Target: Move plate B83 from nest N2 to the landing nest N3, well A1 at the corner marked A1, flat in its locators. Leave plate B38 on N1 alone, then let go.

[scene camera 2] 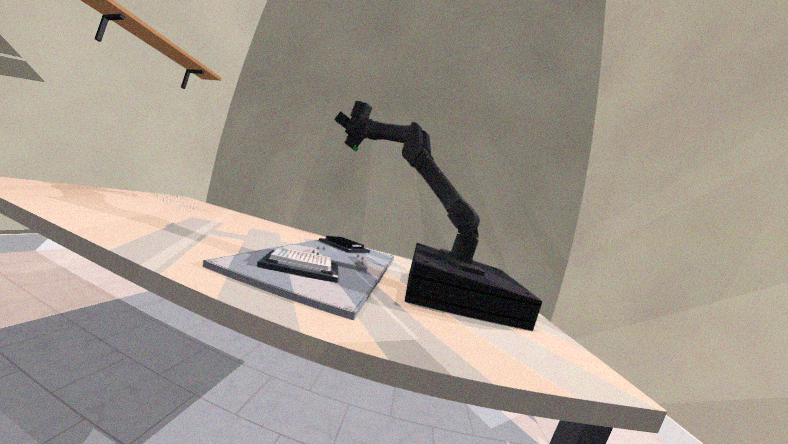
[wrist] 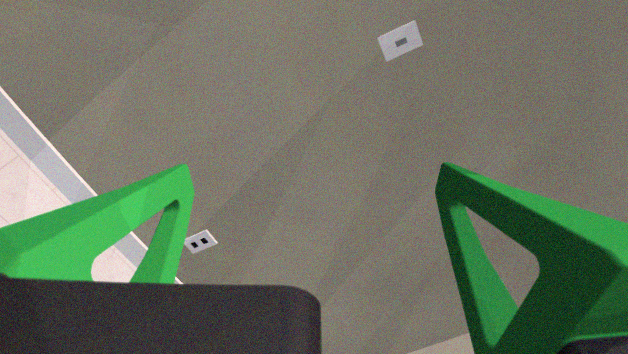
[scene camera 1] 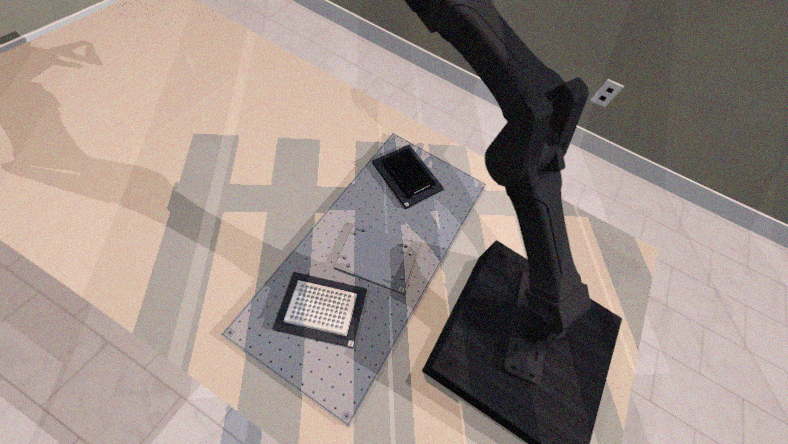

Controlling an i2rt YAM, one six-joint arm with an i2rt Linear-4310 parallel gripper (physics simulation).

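A white well plate [scene camera 1: 320, 307] [scene camera 2: 302, 259] sits in a dark nest [scene camera 1: 314, 334] at the near end of the perforated board. A black plate [scene camera 1: 409, 169] [scene camera 2: 346, 242] sits in another dark nest [scene camera 1: 423, 195] at the board's far end. Between them lies a pale nest [scene camera 1: 374, 261] with small locator pins and no plate on it. The nest and plate labels and the A1 marks are too small to read. My gripper [scene camera 2: 353, 146] [wrist: 314, 177] is open and empty, high above the board; it does not show in scene camera 1.
The perforated board [scene camera 1: 314, 375] [scene camera 2: 330, 302] lies on the wooden table [scene camera 1: 132, 115] [scene camera 2: 137, 226]. The arm's black base [scene camera 1: 468, 358] [scene camera 2: 468, 300] stands beside it. A wall shelf [scene camera 2: 159, 44] is at the upper left. The wrist view shows wall, an outlet [wrist: 201, 241] and a switch plate [wrist: 392, 49].
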